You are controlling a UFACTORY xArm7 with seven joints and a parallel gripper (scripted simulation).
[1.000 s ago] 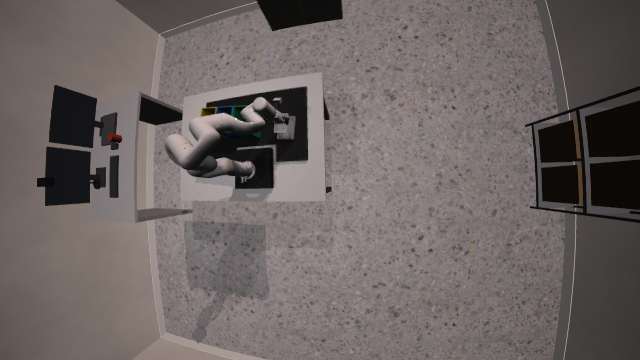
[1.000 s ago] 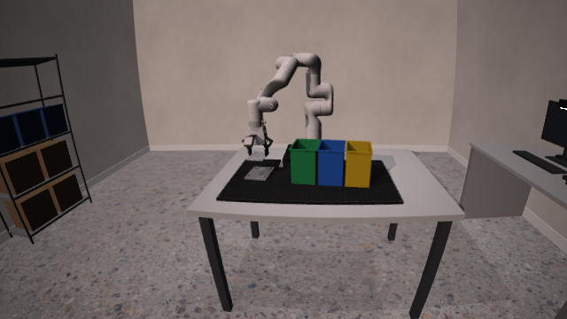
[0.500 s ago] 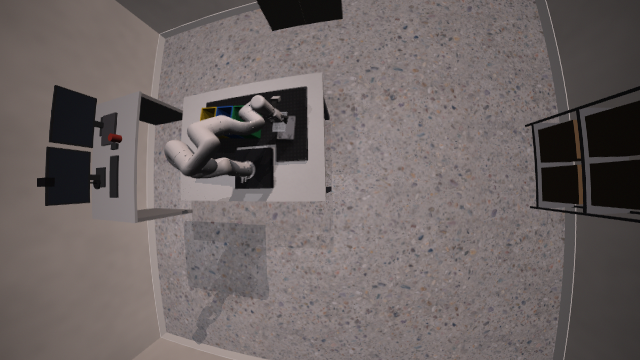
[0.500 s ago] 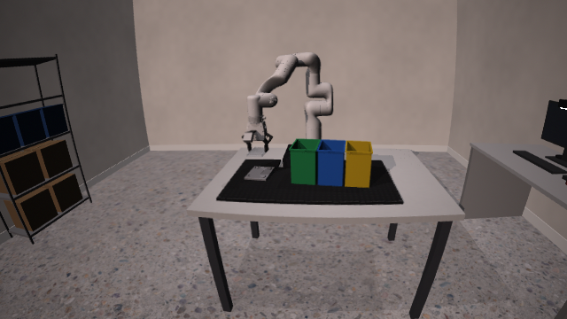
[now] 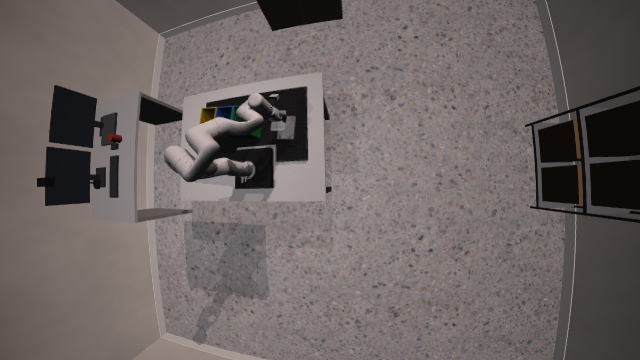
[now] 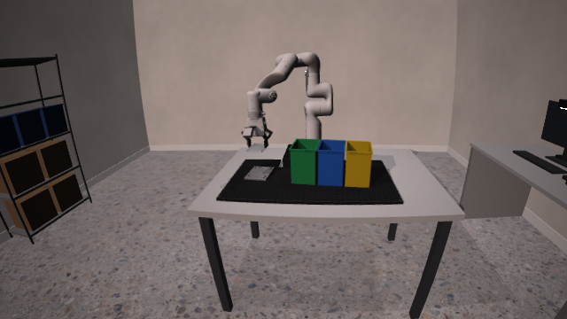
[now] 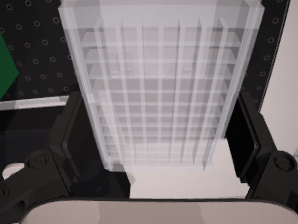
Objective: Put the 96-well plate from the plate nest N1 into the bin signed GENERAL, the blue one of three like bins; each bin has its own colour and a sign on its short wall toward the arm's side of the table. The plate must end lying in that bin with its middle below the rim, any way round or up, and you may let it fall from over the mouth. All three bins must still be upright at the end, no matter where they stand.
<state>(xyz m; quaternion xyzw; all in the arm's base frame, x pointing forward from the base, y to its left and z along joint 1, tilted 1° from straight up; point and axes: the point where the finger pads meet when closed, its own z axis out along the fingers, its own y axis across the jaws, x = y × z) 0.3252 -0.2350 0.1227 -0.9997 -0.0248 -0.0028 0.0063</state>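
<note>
My gripper is now 39 cm to the right of the blue bin, 7 cm above it and 1 cm past it. Round my hand: 96-well plate: 1 cm below; then green bin: 25 cm to the left, 7 cm below, 1 cm behind; then grey plate nest: 16 cm below.
</note>
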